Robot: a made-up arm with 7 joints. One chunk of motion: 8 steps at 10 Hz.
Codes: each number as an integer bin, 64 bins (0 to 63) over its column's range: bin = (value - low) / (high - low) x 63, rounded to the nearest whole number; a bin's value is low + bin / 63 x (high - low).
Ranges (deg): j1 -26..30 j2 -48..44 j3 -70..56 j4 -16..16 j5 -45..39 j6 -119..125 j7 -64..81
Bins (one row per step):
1: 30 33 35 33 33 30 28
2: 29 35 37 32 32 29 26
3: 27 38 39 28 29 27 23
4: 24 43 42 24 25 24 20
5: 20 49 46 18 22 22 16
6: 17 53 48 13 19 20 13
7: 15 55 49 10 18 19 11
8: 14 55 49 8 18 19 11
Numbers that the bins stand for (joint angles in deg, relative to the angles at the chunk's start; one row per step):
1: 0.67 0.19 0.00 0.76 -1.00 -2.81 0.44
2: -0.22 3.11 4.00 0.25 -2.33 -6.68 -4.16
3: -2.00 7.49 8.00 -1.78 -6.33 -14.43 -11.06
4: -4.67 14.79 14.00 -3.81 -11.67 -26.05 -17.97
5: -8.22 23.56 22.00 -6.86 -15.67 -33.79 -27.17
6: -10.89 29.40 26.00 -9.40 -19.67 -41.54 -34.08
7: -12.67 32.32 28.00 -10.92 -21.00 -45.41 -38.68
8: -13.56 32.32 28.00 -11.94 -21.00 -45.41 -38.68

